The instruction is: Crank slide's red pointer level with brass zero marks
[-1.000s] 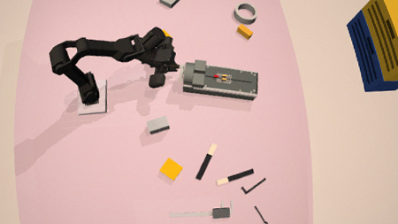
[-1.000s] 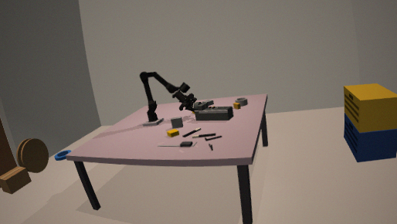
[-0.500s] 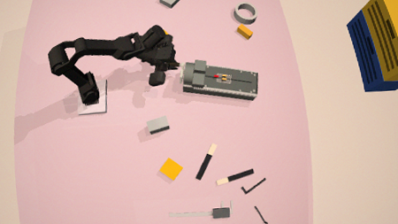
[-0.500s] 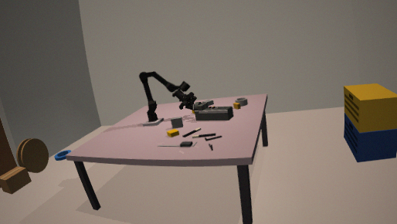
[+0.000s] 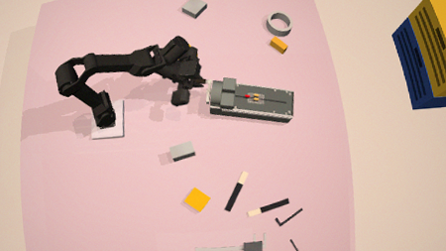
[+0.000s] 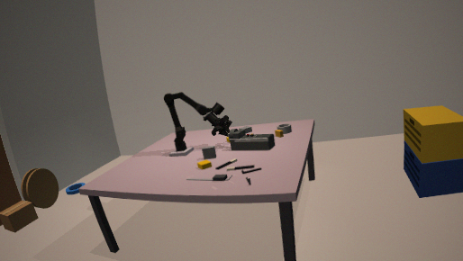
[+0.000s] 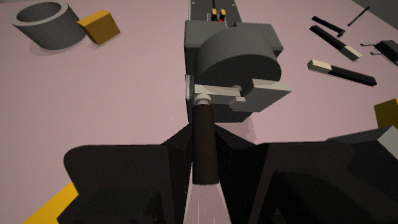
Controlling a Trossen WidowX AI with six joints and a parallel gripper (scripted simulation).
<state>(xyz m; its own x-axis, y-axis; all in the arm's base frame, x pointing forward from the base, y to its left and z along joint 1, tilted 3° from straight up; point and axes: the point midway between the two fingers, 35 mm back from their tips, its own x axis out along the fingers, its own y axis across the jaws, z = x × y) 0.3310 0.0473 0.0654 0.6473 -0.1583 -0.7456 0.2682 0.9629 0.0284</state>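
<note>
My gripper tip is now 13 cm short of the red pointer, 7 cm to the left of it and 1 cm below it. From my gripper tip the other things lie so: orange block (29 cm ahead, 14 cm to the left, 5 cm below); then dark crank handle (2 cm behind, 2 cm above).
</note>
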